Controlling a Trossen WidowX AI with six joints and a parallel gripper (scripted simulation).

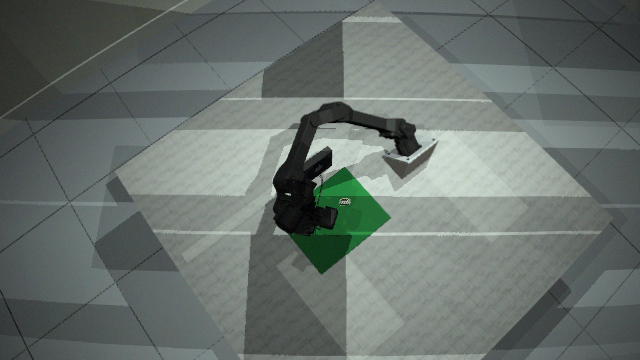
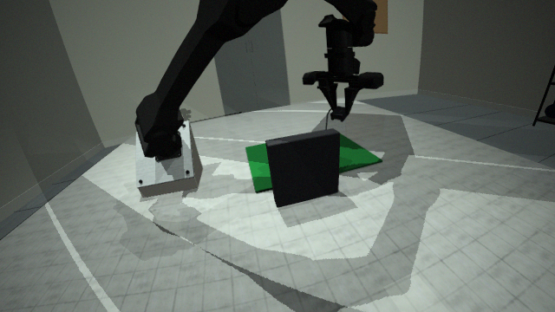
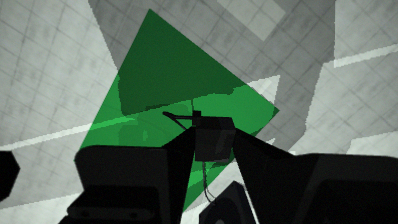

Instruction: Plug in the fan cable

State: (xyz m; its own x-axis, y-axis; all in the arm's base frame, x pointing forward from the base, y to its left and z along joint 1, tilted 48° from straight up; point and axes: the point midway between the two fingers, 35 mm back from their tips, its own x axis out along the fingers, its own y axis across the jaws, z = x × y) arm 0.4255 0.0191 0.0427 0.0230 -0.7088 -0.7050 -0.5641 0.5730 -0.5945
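Right now my gripper tip is 120 mm above the green board, 90 mm past it and 20 mm to the right of it. Round my gripper tip: black fan 150 mm behind, 140 mm to the right, 40 mm below; then white four-pin fan header 160 mm behind, 100 mm below; then black plug 10 mm behind.
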